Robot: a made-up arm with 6 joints.
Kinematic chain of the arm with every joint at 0, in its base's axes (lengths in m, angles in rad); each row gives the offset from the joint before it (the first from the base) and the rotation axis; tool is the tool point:
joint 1: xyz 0 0 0.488 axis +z
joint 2: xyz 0 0 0 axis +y
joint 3: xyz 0 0 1.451 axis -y
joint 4: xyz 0 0 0 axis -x
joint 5: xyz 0.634 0 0 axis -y
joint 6: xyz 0 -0.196 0 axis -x
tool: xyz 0 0 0
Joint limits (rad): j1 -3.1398..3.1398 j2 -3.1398..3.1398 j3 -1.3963..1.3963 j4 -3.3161..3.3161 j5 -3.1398..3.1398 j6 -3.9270..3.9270
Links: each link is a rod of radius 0.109 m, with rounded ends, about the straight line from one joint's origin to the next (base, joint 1, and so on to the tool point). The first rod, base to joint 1, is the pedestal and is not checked.
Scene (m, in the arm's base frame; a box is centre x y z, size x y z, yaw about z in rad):
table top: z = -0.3
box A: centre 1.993 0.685 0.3 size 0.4 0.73 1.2 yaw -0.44
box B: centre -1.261 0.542 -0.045 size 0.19 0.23 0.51 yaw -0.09
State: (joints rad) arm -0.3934 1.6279 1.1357 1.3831 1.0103 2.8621
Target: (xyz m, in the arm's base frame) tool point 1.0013 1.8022 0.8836
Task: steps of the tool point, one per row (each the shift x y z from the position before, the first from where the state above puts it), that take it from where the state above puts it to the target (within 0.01 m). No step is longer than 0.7 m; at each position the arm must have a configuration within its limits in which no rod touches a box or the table.
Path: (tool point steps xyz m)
1: 0.0822 0.3231 0.6124
2: -0.1453 0.3391 0.5782
3: -0.3536 0.2622 0.4953
4: 0.1163 0.4374 -0.2347
5: -0.0467 0.4738 -0.2617
6: -0.2141 0.4464 -0.2831
7: -0.3616 0.3584 -0.2980

